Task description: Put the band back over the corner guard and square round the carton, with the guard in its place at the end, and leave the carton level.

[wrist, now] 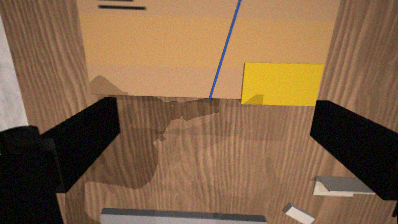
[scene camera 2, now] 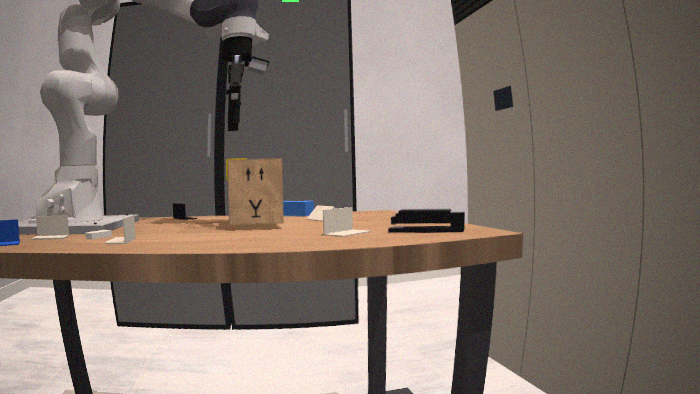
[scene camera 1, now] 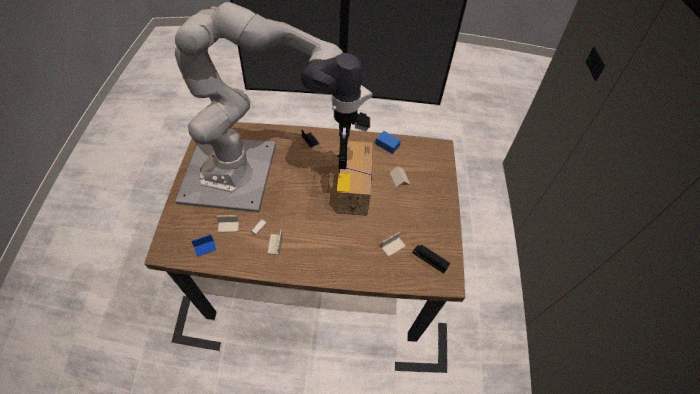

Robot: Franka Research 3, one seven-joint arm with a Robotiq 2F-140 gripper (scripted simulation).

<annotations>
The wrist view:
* my gripper: 215,116
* yellow corner guard: 297,84
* brown carton: 133,55
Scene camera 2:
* my gripper: 233,127
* brown carton: 255,187
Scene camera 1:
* brown carton: 359,154
</annotations>
